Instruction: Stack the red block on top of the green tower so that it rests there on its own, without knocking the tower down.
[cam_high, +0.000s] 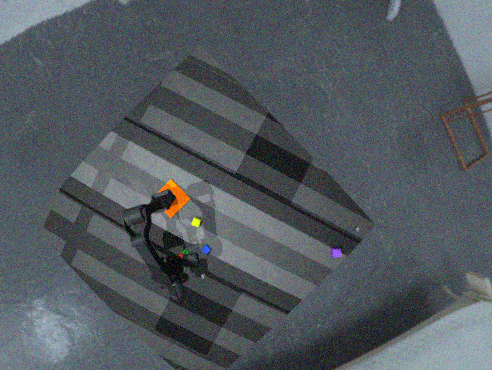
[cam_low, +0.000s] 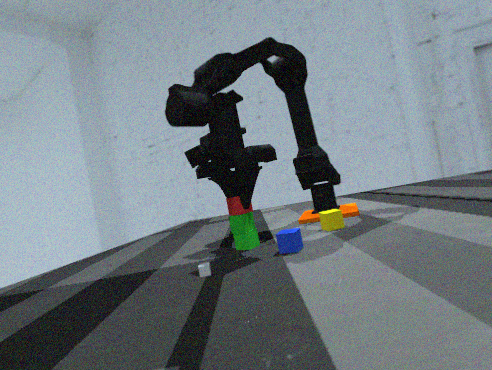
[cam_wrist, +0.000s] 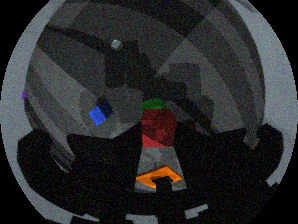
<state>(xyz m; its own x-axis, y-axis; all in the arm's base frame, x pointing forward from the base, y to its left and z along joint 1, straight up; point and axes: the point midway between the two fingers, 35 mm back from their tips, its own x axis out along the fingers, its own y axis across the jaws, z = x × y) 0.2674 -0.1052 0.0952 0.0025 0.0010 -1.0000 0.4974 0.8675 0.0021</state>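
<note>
Now: gripper tip 1 cm below the red block. Round my gripper tip: blue block: 5 cm ahead, 10 cm to the left, 6 cm below; small white cube: 14 cm ahead, 6 cm below; yellow block: 8 cm behind, 14 cm to the left, 5 cm below.
</note>
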